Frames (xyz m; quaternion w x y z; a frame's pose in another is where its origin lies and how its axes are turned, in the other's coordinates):
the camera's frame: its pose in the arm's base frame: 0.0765 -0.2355 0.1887 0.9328 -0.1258 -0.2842 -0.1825
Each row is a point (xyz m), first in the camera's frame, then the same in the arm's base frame.
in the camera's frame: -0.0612 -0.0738 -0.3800
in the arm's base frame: 0.1829 -0.4142 -0.1435
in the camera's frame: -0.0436 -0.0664 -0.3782
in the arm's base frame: 0.1986 -0.4116 -0.1329
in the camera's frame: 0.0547 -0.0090 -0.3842
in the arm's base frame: 0.3011 -0.3883 -0.0886
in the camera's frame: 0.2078 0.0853 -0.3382
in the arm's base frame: 0.4358 -0.3289 0.0244
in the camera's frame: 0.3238 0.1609 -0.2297
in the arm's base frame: 0.5040 -0.2552 0.1688
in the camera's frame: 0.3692 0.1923 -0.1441
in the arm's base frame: 0.5105 -0.2102 0.2600
